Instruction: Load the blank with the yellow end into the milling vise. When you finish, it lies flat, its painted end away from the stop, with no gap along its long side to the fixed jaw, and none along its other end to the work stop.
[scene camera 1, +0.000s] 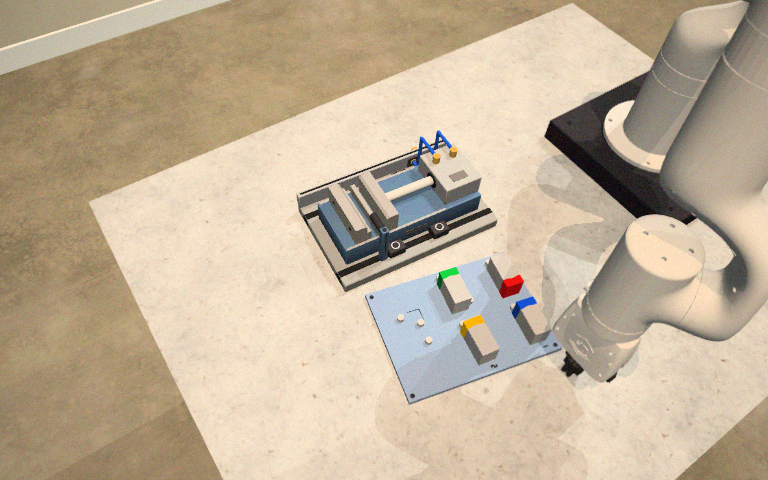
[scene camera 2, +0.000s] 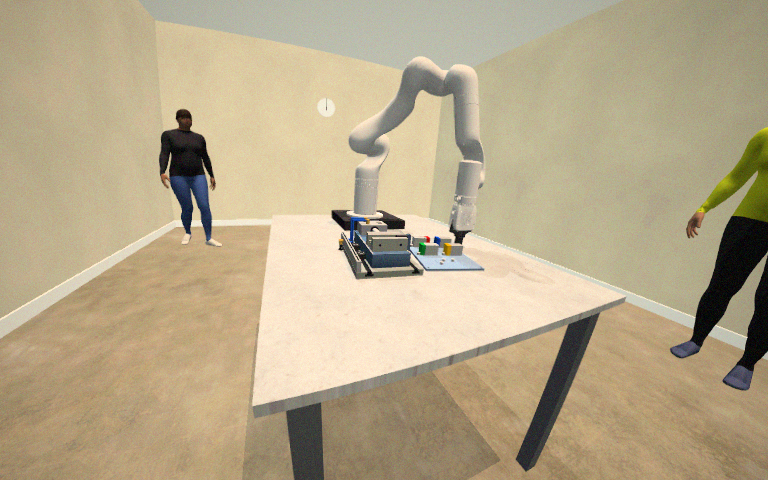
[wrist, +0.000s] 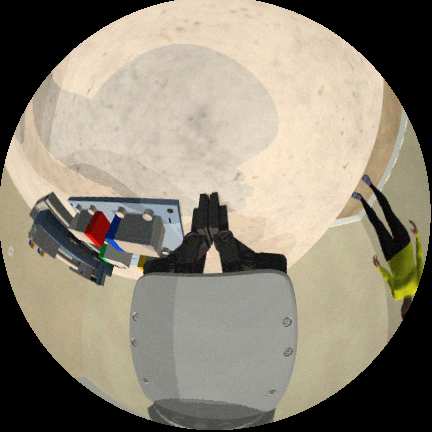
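The blank with the yellow end (scene camera 1: 481, 343) (scene camera 2: 454, 249) lies on the light-blue plate (scene camera 1: 396, 367) (scene camera 2: 470, 266) (wrist: 150, 204); its painted end points toward the vise side. In the wrist view a sliver of its yellow end (wrist: 142, 262) shows behind the gripper. The milling vise (scene camera 1: 416, 206) (scene camera 2: 389, 258) stands beside the plate. A grey jaw (scene camera 1: 346, 210) and a second jaw (scene camera 1: 378, 198) on a rod stand with a narrow gap between them. A blue post (scene camera 1: 384, 244) with a dark rod stands at their near end. My gripper (scene camera 2: 459, 242) (wrist: 210, 202) is shut and empty, above the table beyond the plate's right edge.
A green-ended blank (scene camera 1: 456, 293), a red-ended blank (scene camera 1: 511, 285) and a blue-ended blank (scene camera 1: 532, 322) (wrist: 137, 233) are also on the plate. Small pegs (scene camera 1: 420, 322) stand at its left. Blue hoses (scene camera 1: 420, 148) rise at the vise's cylinder block (scene camera 1: 453, 180).
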